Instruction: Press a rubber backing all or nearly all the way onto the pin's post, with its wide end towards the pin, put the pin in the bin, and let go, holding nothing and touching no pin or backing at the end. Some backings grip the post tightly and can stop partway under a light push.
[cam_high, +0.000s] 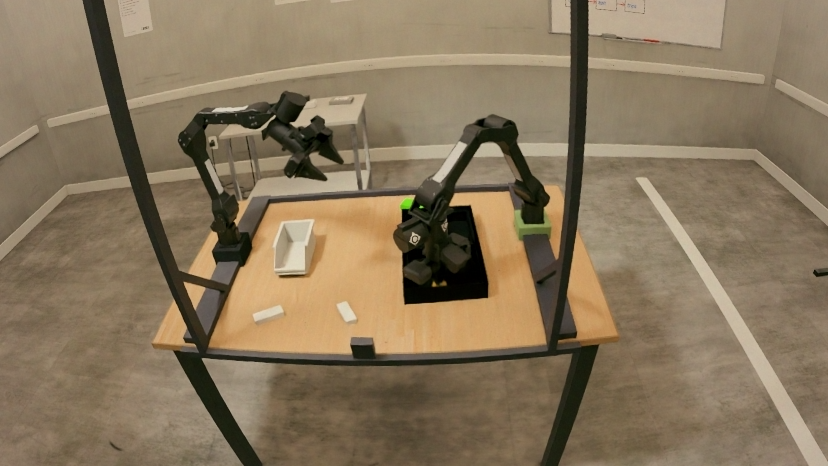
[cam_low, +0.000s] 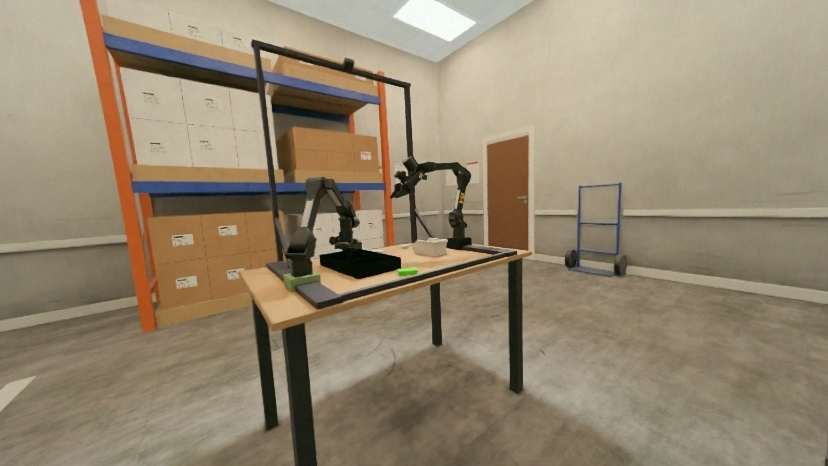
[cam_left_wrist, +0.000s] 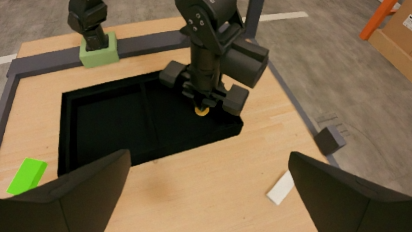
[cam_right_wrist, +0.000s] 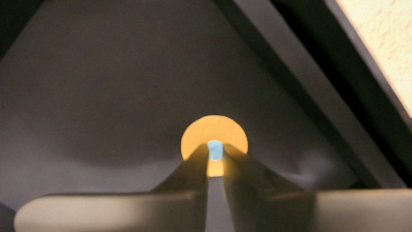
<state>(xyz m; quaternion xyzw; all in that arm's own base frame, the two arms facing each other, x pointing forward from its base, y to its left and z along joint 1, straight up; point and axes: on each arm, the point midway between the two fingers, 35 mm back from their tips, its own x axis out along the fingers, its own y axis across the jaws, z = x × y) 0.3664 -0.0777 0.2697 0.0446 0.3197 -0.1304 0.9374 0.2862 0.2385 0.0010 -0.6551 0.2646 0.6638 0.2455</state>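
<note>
Now: right hand 30 mm above the round pin. From my right hand the other things lie so: white bin 170 mm ahead, 390 mm to the left, 10 mm below; then black tray 120 mm ahead, 20 mm to the right, 30 mm below.
</note>
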